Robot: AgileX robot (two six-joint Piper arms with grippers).
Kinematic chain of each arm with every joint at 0, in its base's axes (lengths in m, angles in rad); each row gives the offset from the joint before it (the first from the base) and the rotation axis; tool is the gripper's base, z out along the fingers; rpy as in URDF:
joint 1: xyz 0 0 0.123 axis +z
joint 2: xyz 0 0 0 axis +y
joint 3: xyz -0.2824 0 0.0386 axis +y
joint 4: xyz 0.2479 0 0.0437 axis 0.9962 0 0.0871
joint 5: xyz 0 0 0 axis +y
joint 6: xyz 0.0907 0 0.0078 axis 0.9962 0 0.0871
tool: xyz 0 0 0 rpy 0 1.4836 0
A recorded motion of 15 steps. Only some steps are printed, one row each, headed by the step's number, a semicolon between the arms.
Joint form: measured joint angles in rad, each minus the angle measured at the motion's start. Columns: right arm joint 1, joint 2, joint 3, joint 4, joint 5, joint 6; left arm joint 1, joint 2, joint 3, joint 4, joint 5, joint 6.
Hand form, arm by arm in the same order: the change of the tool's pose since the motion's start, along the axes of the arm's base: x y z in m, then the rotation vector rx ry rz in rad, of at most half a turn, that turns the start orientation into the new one. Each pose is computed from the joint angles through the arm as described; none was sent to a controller.
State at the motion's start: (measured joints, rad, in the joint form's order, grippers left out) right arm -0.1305 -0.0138 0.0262 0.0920 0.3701 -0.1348; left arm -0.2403 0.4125 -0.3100 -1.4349 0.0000 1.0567
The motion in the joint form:
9: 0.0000 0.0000 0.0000 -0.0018 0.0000 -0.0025; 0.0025 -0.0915 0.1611 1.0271 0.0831 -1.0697
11: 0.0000 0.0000 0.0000 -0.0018 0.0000 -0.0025; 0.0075 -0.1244 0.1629 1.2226 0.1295 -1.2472
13: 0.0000 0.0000 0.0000 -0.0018 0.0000 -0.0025; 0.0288 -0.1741 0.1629 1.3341 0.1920 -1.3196
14: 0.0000 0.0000 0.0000 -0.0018 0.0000 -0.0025; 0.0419 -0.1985 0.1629 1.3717 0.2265 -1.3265
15: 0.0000 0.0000 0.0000 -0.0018 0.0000 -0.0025; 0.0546 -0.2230 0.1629 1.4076 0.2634 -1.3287
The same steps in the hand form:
9: 0.0000 -0.0001 0.0000 -0.0042 0.0005 0.0006; -0.0134 0.0005 -0.0537 -0.0082 0.1528 -0.0267
11: 0.0000 -0.0001 0.0000 -0.0042 0.0005 0.0006; -0.0175 0.0025 -0.0561 0.0140 0.1668 -0.0174
13: 0.0000 -0.0001 0.0000 -0.0042 0.0005 0.0006; -0.0232 0.0062 -0.0579 0.0541 0.1719 0.0079
14: 0.0000 -0.0001 0.0000 -0.0042 0.0005 0.0006; -0.0261 0.0083 -0.0593 0.0853 0.1757 0.0225
15: 0.0000 -0.0001 0.0000 -0.0042 0.0005 0.0006; -0.0290 0.0104 -0.0609 0.1197 0.1816 0.0380

